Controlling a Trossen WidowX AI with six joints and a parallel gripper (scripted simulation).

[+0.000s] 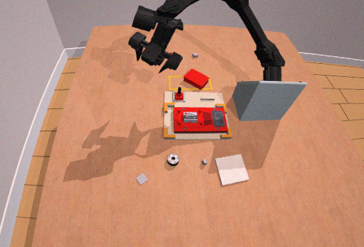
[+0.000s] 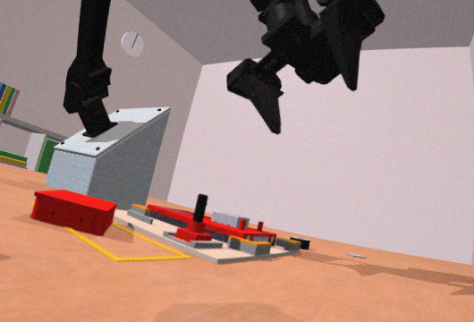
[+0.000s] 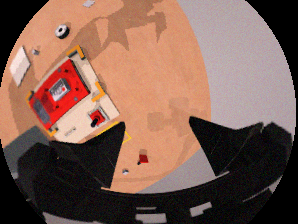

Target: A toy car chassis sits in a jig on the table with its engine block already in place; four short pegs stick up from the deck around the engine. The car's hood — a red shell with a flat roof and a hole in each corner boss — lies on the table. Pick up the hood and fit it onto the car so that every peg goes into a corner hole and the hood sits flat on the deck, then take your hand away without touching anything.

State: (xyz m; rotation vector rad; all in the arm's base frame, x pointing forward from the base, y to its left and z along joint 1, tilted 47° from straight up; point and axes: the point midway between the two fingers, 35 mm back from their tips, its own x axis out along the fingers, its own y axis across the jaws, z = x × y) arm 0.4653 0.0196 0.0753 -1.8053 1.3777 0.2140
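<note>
My gripper tip is 20 cm past the red hood, 14 cm above it and 8 cm to the left of it. From my gripper tip the other things lie so: grey engine block: 16 cm behind, 14 cm to the left, 13 cm below; small grey tile: 37 cm to the left, 15 cm below, 1 cm ahead; small cube: 31 cm to the left, 20 cm behind, 14 cm below.
</note>
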